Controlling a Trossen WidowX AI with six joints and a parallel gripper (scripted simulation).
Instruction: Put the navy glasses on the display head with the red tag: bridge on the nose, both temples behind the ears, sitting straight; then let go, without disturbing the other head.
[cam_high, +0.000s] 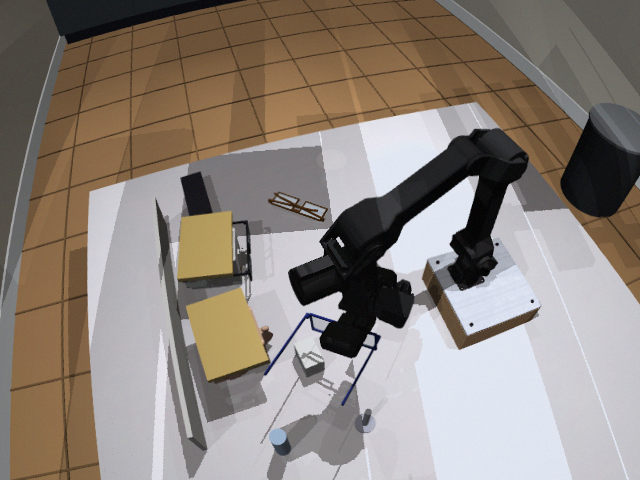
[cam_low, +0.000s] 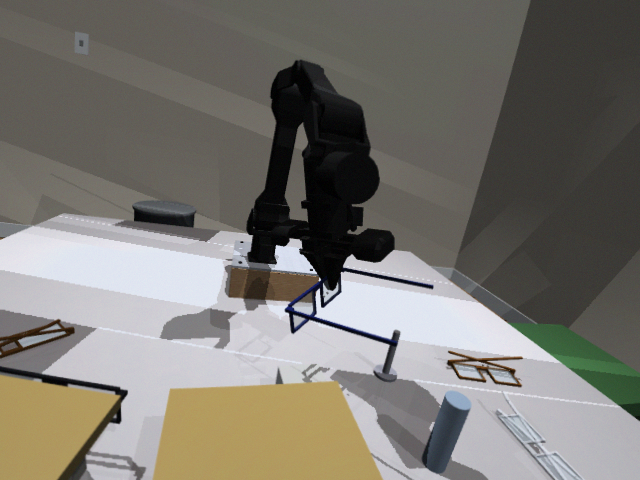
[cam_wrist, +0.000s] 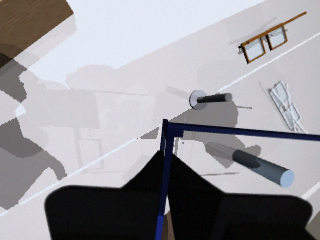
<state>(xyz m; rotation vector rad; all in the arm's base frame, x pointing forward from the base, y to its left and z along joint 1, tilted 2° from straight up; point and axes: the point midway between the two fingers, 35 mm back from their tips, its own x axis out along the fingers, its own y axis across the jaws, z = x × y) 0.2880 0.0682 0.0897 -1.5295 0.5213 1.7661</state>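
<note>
Right now my gripper tip is 11 cm above the white block, 9 cm short of it and 5 cm to the left of it. From my gripper tip the other things lie so: grey peg (12 cm below, 11 cm to the left, 3 cm ahead); then panel (33 cm ahead, 24 cm to the right, 9 cm below).
</note>
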